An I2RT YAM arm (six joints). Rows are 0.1 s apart.
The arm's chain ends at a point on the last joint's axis. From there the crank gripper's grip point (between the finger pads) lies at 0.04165 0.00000 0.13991 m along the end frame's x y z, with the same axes.
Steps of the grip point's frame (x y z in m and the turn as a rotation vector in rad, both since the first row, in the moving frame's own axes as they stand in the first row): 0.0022 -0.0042 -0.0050 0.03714 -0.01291 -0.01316; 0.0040 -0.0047 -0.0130 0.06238 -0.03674 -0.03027; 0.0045 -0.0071 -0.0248 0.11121 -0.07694 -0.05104; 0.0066 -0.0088 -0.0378 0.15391 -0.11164 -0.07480; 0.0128 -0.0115 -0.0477 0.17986 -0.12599 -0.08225
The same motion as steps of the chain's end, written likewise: 0.0040 0.0015 -0.0054 0.03714 -0.01291 -0.01316; 0.0093 0.0052 -0.0141 0.06238 -0.03674 -0.03027; 0.0158 0.0104 -0.0266 0.11121 -0.07694 -0.05104; 0.0233 0.0155 -0.0397 0.15391 -0.11164 -0.07480; 0.0318 0.0166 -0.0492 0.17986 -0.12599 -0.08225
